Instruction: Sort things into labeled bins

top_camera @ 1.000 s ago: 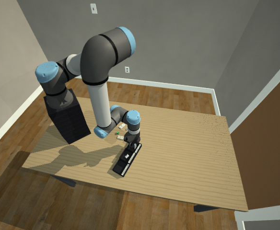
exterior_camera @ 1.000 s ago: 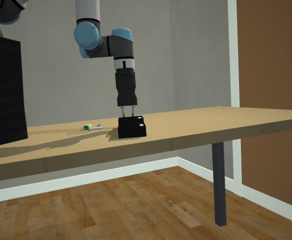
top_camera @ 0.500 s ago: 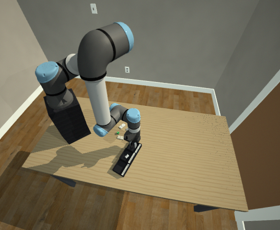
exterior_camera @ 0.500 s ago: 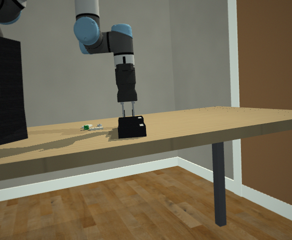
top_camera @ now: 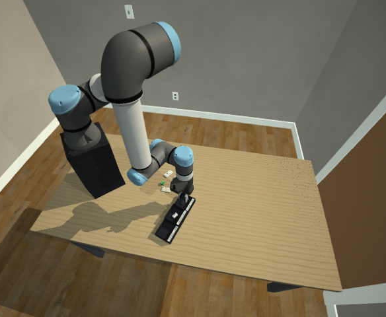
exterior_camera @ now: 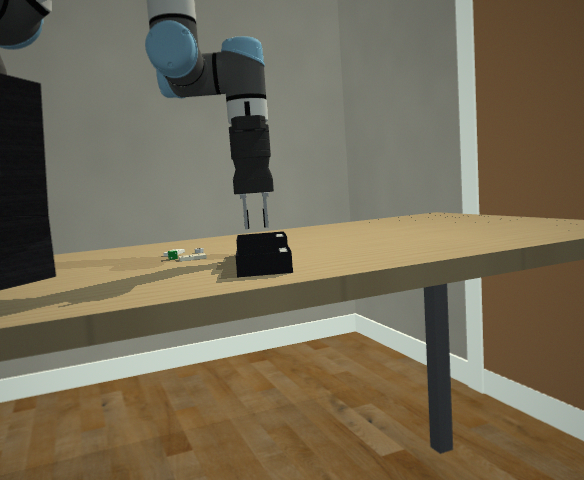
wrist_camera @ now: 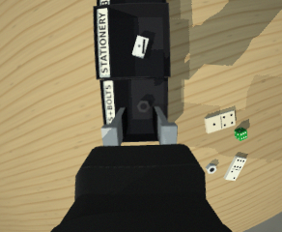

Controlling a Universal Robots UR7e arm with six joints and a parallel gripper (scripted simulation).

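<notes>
Right now my hand is 10 mm past the black piece and 60 mm above it. From my hand the other things lie so: metal nut 60 mm behind, 160 mm to the left, 70 mm below; cream plate 110 mm behind, 80 mm to the left, 60 mm below; green die 130 mm behind, 110 mm to the left, 60 mm below.
</notes>
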